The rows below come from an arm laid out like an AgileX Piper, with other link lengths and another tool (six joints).
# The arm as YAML. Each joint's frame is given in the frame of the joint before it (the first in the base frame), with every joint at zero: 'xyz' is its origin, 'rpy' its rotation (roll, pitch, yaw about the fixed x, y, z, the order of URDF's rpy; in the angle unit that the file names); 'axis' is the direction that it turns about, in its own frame. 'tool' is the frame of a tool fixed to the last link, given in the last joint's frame.
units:
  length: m
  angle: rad
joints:
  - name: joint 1
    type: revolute
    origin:
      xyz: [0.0, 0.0, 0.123]
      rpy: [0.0, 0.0, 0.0]
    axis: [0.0, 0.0, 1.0]
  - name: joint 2
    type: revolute
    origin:
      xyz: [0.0, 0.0, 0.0]
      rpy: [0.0, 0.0, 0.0]
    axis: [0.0, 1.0, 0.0]
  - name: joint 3
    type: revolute
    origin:
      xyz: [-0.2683, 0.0, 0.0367]
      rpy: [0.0, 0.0, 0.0]
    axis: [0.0, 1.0, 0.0]
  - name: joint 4
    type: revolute
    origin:
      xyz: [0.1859, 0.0, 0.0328]
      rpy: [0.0, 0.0, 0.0]
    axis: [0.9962, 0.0, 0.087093]
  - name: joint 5
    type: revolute
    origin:
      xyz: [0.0, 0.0, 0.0]
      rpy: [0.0, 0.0, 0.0]
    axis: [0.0, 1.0, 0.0]
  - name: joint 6
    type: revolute
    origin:
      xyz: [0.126, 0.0, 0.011]
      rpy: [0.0, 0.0, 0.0]
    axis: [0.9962, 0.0, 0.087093]
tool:
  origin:
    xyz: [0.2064, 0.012, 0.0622]
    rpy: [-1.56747, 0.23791, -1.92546]
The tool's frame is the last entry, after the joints.
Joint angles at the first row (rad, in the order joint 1, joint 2, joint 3, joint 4, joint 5, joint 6):
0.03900 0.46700 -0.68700 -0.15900 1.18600 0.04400
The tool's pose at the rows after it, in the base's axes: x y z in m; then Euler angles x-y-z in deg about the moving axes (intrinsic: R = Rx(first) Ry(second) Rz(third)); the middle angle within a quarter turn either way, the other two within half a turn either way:
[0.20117, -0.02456, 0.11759, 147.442, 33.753, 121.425]
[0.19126, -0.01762, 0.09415, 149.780, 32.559, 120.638]
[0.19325, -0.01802, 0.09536, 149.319, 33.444, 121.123]
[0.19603, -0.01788, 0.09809, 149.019, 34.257, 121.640]
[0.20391, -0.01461, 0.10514, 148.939, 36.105, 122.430]
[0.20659, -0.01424, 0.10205, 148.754, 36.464, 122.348]
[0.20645, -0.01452, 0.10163, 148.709, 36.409, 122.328]
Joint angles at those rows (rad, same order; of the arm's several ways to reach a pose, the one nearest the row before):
0.03901 0.40100 -0.63201 -0.14501 1.15203 0.05301
0.03897 0.35098 -0.55402 -0.11797 1.14803 0.06596
0.03901 0.33703 -0.54099 -0.12101 1.13198 0.06501
0.03906 0.33101 -0.53499 -0.12205 1.11598 0.06607
0.03904 0.33100 -0.52499 -0.11504 1.07200 0.06605
0.03892 0.33099 -0.49998 -0.11694 1.04198 0.06391
0.03904 0.33100 -0.49902 -0.11803 1.04203 0.06404

